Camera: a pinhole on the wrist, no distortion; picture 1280 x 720 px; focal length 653.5 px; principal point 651.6 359.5 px. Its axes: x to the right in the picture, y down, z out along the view. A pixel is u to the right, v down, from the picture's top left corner.
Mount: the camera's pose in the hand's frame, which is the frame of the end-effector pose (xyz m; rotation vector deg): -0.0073 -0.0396 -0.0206 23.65 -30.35 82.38
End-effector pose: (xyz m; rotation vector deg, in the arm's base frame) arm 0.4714 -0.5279 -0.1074 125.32 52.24 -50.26
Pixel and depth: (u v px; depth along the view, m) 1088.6 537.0 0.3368
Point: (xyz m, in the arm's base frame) 0.2499 -0.8254 -0.2556
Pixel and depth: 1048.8 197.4 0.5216
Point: 0.2509 -0.8754 -0.5537
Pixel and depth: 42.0 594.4 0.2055
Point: 0.1651 -0.4157 -0.1278
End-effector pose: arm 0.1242 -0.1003 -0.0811 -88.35 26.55 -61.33
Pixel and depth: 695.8 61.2 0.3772
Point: 0.3809 0.0439 0.2171
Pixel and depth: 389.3 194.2 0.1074
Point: 0.1281 -0.0428 0.0524
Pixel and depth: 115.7 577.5 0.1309
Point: 0.0571 0.0207 0.0773
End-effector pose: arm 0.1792 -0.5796 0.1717 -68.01 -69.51 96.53
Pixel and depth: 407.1 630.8 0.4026
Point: 0.0586 -0.7335 0.6150
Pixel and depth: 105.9 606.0 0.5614
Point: 0.1491 -0.6890 0.9589
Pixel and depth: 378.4 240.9 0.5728
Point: -0.1048 -0.4780 0.7505
